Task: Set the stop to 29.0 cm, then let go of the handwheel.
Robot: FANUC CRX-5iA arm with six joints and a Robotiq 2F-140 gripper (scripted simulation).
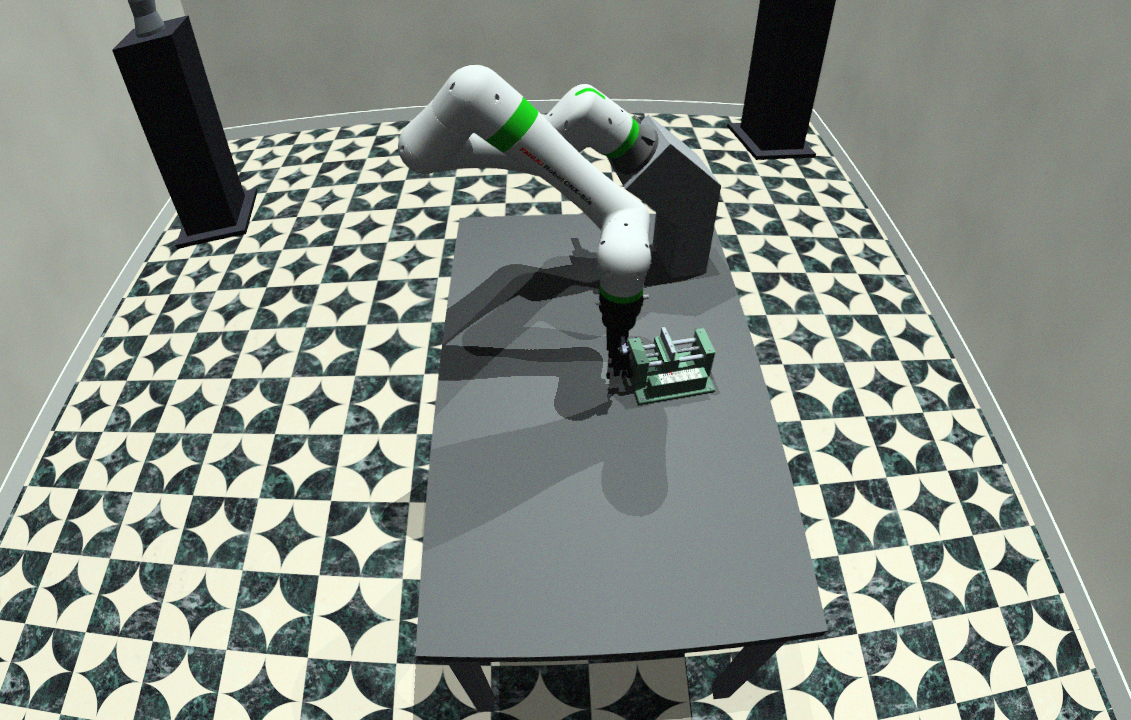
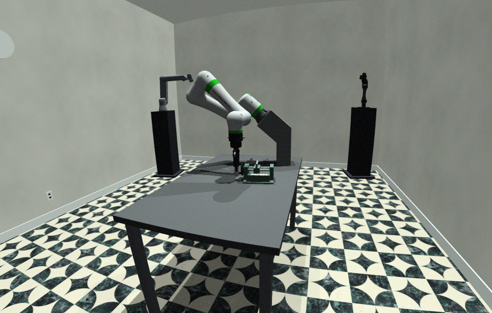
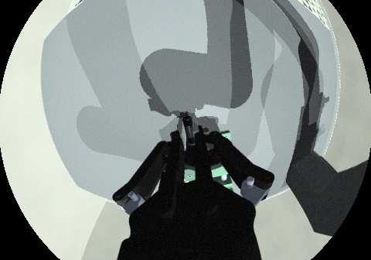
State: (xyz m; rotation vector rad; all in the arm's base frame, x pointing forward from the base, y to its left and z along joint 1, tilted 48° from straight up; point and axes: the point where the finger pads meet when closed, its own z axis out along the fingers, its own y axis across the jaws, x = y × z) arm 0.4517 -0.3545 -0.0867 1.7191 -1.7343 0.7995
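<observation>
Right now the green stop fixture is 14 cm to the left of my hand, 2 cm above it and 1 cm behind it. The rest, counted from my hand: black handwheel 2 cm to the left, 1 cm below.
</observation>
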